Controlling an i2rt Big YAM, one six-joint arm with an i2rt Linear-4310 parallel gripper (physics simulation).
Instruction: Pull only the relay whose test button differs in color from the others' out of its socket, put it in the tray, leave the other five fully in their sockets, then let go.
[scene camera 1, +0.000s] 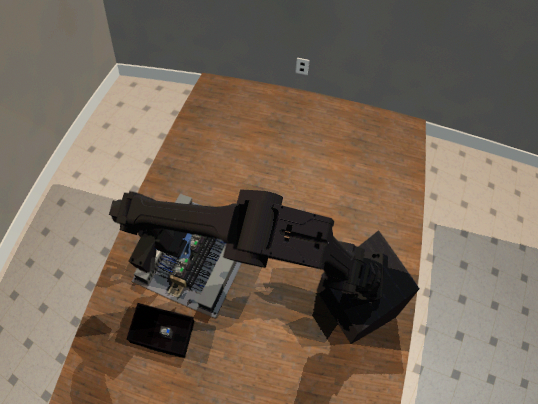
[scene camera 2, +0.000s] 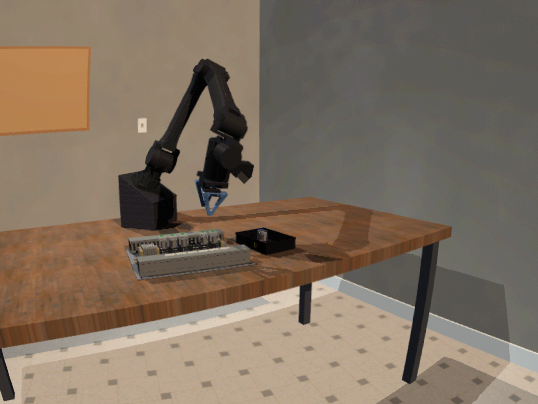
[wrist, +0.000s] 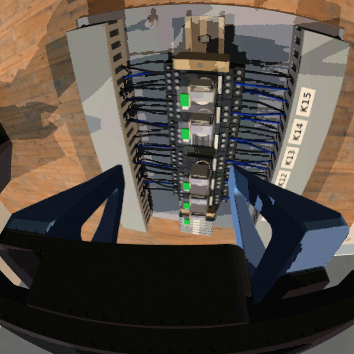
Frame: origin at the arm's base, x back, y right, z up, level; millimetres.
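Where they show: gripper, fingertip midpoint: (scene camera 1: 179, 253) (scene camera 2: 206, 210) (wrist: 175, 173); arm's base, link origin: (scene camera 1: 366, 276) (scene camera 2: 146, 185).
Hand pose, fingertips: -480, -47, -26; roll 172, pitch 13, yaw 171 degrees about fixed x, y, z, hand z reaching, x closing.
Observation:
Each offset is from my fingertips to the top centre of the thing, as dx, dy, dz.
A relay @[+12, -193, -83] (scene camera 1: 165, 331) (scene camera 2: 262, 234) with a blue test button stands in the black tray (scene camera 1: 187, 340) (scene camera 2: 282, 248). Several relays with green test buttons sit in the socket row on the panel; in the wrist view, one such relay @[-3, -17, -60] (wrist: 202, 95) is near the far end and another relay @[+0, +13, -60] (wrist: 202, 131) is beside it. A dark gap, the bare socket @[+6, +58, -97] (wrist: 200, 150), shows between relays of the row. My gripper (scene camera 2: 206, 207) (wrist: 175, 173) is open and empty, high above the panel, with the relay row between its fingertips in the wrist view. In scene camera 1 the arm partly hides the gripper.
Grey wire ducts (scene camera 2: 195, 262) (wrist: 97, 120) run along both sides of the relay row. Tan end blocks (wrist: 201, 63) (scene camera 1: 176, 285) stand on the rail. Blue and black wires run from sockets to ducts. The tray is beyond the panel's end.

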